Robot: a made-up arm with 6 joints. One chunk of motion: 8 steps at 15 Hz.
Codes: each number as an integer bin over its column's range. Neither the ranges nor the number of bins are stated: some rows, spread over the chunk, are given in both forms.
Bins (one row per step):
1: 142 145 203 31 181 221
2: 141 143 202 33 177 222
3: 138 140 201 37 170 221
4: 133 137 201 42 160 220
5: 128 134 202 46 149 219
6: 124 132 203 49 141 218
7: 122 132 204 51 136 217
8: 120 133 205 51 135 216
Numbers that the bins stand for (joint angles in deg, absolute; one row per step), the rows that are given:
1: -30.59 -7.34 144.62 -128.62 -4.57 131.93
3: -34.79 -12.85 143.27 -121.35 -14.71 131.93
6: -49.52 -21.68 144.62 -106.82 -41.42 127.70
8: -53.72 -20.58 145.98 -104.39 -46.95 124.88
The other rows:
2: -31.64 -9.54 143.94 -126.19 -8.26 133.35
4: -40.05 -16.16 143.27 -115.29 -23.92 130.52
5: -45.31 -19.47 143.94 -110.45 -34.05 129.11
7: -51.62 -21.68 145.30 -104.39 -46.03 126.29

